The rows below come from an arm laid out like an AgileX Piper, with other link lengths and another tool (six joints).
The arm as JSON. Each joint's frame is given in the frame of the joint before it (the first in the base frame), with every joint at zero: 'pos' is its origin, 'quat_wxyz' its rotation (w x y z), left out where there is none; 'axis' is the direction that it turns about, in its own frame. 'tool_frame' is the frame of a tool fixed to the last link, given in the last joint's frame.
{
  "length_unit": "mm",
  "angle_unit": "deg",
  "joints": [
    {
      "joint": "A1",
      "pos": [
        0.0,
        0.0,
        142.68
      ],
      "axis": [
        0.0,
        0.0,
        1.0
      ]
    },
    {
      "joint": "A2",
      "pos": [
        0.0,
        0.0,
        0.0
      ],
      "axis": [
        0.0,
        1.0,
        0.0
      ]
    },
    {
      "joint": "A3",
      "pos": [
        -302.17,
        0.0,
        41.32
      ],
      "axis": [
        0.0,
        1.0,
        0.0
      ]
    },
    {
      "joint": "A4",
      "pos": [
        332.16,
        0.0,
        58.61
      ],
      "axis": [
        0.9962,
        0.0,
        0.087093
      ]
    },
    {
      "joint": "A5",
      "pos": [
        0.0,
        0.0,
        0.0
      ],
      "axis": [
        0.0,
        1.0,
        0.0
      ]
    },
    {
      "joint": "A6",
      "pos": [
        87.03,
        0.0,
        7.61
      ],
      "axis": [
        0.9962,
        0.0,
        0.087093
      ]
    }
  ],
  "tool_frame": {
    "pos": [
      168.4,
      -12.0,
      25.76
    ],
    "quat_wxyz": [
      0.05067,
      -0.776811,
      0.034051,
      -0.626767
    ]
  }
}
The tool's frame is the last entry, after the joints.
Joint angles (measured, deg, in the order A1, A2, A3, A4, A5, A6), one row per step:
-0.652, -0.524, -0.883, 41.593, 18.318, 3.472
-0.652, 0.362, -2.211, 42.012, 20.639, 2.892
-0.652, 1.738, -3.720, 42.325, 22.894, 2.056
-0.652, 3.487, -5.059, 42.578, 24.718, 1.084
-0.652, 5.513, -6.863, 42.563, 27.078, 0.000
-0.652, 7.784, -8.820, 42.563, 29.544, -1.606
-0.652, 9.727, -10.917, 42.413, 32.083, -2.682
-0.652, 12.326, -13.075, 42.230, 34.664, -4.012
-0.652, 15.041, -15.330, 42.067, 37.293, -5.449
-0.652, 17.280, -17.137, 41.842, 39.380, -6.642
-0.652, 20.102, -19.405, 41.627, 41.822, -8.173
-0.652, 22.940, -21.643, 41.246, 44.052, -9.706
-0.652, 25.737, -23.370, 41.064, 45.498, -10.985
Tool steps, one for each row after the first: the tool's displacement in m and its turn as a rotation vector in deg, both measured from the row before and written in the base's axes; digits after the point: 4 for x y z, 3 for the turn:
-0.0017, 0.0071, 0.0019, -0.309, 1.163, 1.665
-0.0013, 0.0068, 0.0016, -0.655, 1.338, 1.675
-0.0004, 0.0055, -0.0004, -0.794, 1.500, 1.435
-0.0009, 0.0066, 0.0010, -1.184, 1.653, 1.821
-0.0008, 0.0068, 0.0012, -1.628, 1.634, 2.064
-0.0014, 0.0066, 0.0036, -1.278, 1.361, 1.995
-0.0006, 0.0064, 0.0009, -1.502, 1.874, 2.132
-0.0005, 0.0064, 0.0012, -1.528, 1.860, 2.252
-0.0002, 0.0047, 0.0006, -1.311, 1.504, 1.835
0.0002, 0.0054, 0.0012, -1.543, 1.730, 2.252
0.0009, 0.0043, 0.0011, -1.639, 1.599, 2.148
0.0025, 0.0028, -0.0012, -1.160, 1.579, 1.567

